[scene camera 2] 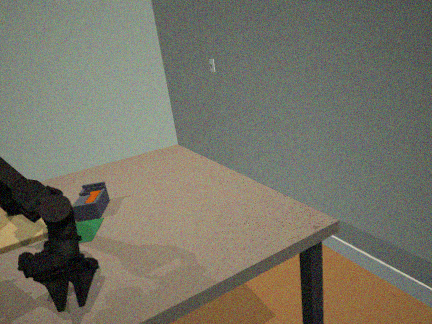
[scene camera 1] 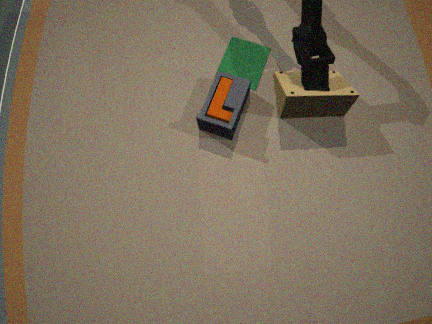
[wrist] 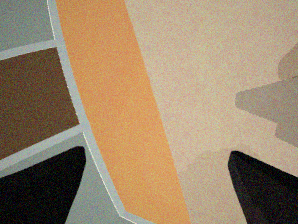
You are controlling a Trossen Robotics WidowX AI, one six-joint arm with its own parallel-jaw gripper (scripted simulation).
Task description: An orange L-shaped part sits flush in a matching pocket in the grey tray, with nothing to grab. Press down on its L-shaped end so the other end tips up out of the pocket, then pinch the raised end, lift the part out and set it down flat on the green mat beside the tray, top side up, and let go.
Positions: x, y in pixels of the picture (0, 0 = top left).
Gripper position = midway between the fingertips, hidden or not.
my gripper: scene camera 2 72, 308; wrist 159, 158; not seen in scene camera 1 (out of frame)
